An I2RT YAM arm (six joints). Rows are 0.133 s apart.
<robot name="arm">
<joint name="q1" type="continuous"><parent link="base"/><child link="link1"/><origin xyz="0 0 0.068" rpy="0 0 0"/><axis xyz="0 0 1"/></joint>
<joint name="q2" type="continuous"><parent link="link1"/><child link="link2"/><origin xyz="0.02 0.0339 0.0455" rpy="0 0 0"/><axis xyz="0 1 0"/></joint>
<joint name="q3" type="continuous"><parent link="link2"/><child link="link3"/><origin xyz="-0.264 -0.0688 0" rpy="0 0 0"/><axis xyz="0 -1 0"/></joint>
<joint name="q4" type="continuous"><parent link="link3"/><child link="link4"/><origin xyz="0.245 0.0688 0.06" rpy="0 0 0"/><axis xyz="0 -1 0"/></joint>
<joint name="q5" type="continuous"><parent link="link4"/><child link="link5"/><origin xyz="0.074 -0.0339 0.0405" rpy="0 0 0"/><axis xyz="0 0 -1"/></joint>
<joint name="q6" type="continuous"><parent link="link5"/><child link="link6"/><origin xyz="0.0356 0 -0.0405" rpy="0 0 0"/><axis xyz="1 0 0"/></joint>
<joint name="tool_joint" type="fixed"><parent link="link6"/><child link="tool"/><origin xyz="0 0 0" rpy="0 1.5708 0"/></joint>
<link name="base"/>
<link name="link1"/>
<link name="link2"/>
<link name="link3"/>
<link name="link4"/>
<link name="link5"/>
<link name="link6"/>
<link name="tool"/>
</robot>
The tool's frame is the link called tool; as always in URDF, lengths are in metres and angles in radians. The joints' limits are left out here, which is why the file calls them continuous.
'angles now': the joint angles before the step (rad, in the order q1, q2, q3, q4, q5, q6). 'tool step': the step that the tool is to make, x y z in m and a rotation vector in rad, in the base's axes. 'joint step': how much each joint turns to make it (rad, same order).
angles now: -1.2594 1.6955 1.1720 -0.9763 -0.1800 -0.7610
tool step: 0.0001 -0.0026 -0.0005 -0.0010 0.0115 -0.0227
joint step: -0.0008 0.0092 0.0087 0.0016 0.0128 0.0213
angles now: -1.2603 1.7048 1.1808 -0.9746 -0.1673 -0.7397
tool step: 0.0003 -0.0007 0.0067 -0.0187 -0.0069 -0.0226
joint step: 0.0004 -0.0134 0.0115 -0.0011 0.0011 0.0233
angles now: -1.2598 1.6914 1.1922 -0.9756 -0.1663 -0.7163
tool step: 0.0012 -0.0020 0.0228 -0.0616 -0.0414 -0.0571
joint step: 0.0003 -0.0421 0.0408 -0.0011 -0.0125 0.0605
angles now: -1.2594 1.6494 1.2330 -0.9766 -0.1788 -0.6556
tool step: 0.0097 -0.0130 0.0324 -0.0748 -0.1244 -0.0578
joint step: 0.0080 -0.0055 0.1078 0.0156 -0.0765 0.0887
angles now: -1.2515 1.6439 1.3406 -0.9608 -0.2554 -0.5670
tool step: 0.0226 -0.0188 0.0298 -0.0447 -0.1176 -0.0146
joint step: 0.0376 0.0567 0.1622 0.0005 -0.0717 0.0862
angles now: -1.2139 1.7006 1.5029 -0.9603 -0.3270 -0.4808
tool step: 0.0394 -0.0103 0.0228 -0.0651 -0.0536 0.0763
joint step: 0.0875 0.0744 0.1608 0.0016 -0.0166 0.0218
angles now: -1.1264 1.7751 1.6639 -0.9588 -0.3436 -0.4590
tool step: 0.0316 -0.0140 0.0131 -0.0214 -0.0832 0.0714
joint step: 0.0505 0.0962 0.1576 0.0011 -0.0662 0.0158
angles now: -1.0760 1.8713 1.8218 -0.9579 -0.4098 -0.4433
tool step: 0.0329 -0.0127 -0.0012 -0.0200 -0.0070 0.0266
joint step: 0.0547 0.1086 0.1379 0.0006 0.0186 0.0232
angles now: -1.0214 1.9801 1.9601 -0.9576 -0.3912 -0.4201
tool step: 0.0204 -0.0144 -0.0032 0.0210 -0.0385 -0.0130
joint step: 0.0205 0.0962 0.1219 -0.0009 -0.0169 0.0570
